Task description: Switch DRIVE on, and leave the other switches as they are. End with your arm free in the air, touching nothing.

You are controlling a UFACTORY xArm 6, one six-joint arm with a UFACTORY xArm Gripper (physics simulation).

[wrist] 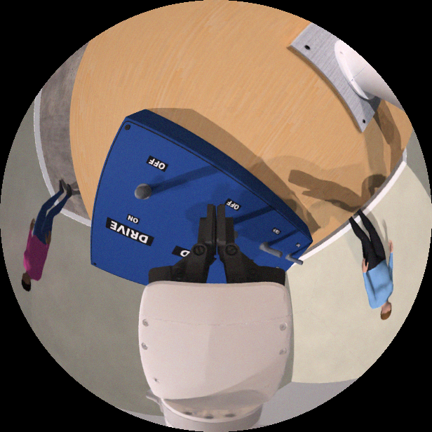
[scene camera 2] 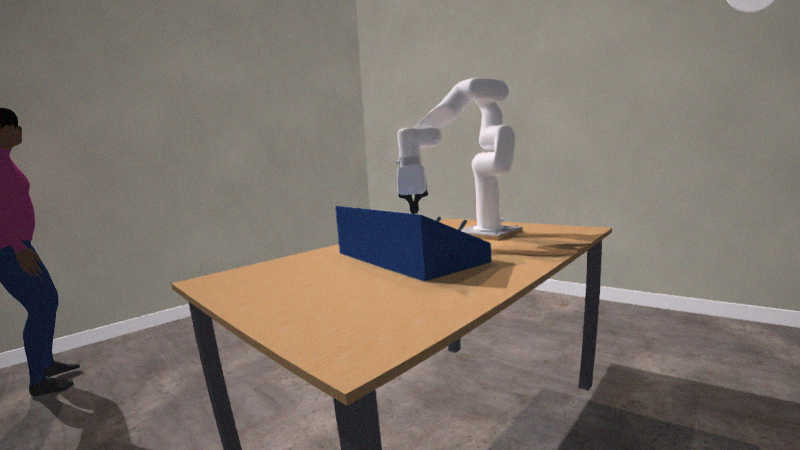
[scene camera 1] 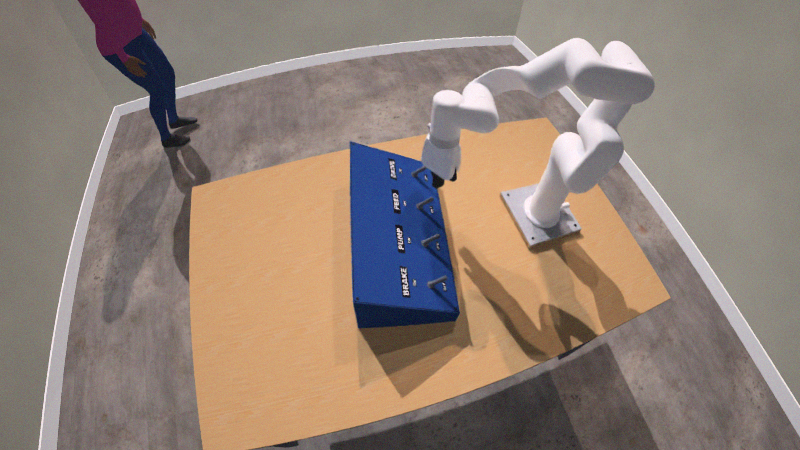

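The blue sloped panel stands on the table and bears DRIVE, FEED, PUMP and BRAKE levers. The DRIVE lever leans toward its OFF side; in the wrist view the DRIVE lever shows nearly end-on. The FEED lever, PUMP lever and BRAKE lever also lean toward OFF. My gripper is shut and empty, pointing down close to the panel. In the wrist view its tips appear beside DRIVE, toward FEED, and hide most of the FEED lever.
The wooden table carries the panel and the arm's metal base plate. A person in a magenta top stands off the table. A person in light blue shows in the wrist view.
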